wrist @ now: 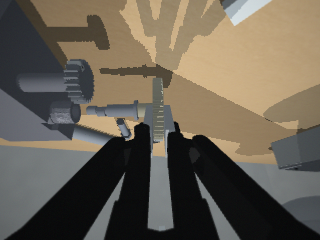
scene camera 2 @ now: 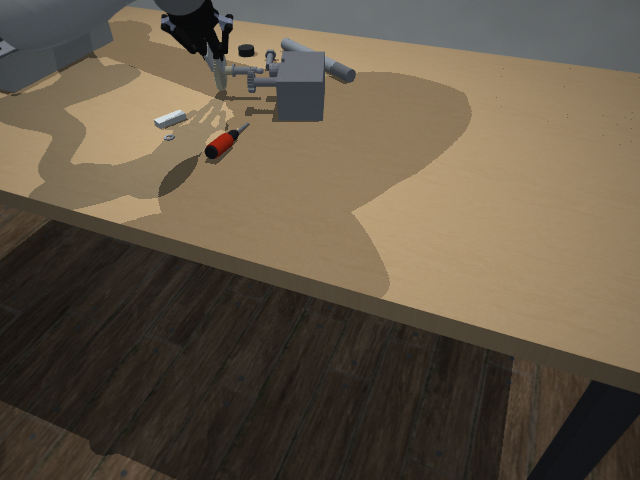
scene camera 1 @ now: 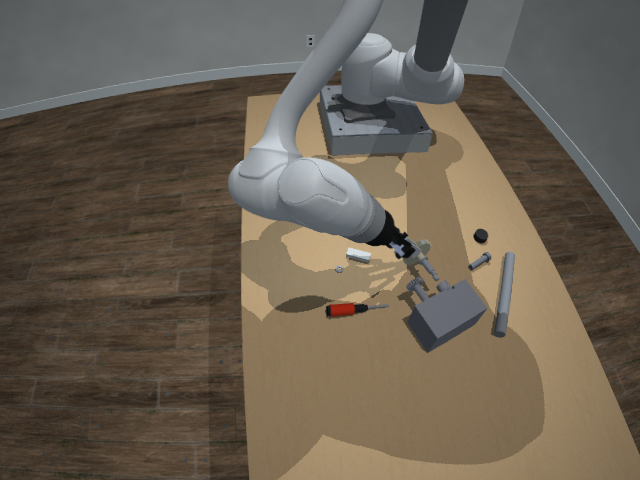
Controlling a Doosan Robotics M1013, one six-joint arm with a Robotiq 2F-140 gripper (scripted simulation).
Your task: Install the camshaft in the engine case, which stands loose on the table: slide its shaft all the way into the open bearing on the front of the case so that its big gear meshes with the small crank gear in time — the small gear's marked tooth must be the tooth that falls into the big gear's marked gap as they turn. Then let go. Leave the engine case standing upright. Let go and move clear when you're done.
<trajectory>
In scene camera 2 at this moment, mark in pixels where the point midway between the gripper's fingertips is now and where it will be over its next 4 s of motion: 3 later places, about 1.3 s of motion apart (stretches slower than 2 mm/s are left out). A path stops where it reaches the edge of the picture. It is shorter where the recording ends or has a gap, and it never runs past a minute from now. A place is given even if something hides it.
My gripper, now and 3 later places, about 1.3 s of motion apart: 218, 65; 224, 65; 230, 65; 236, 65
</trajectory>
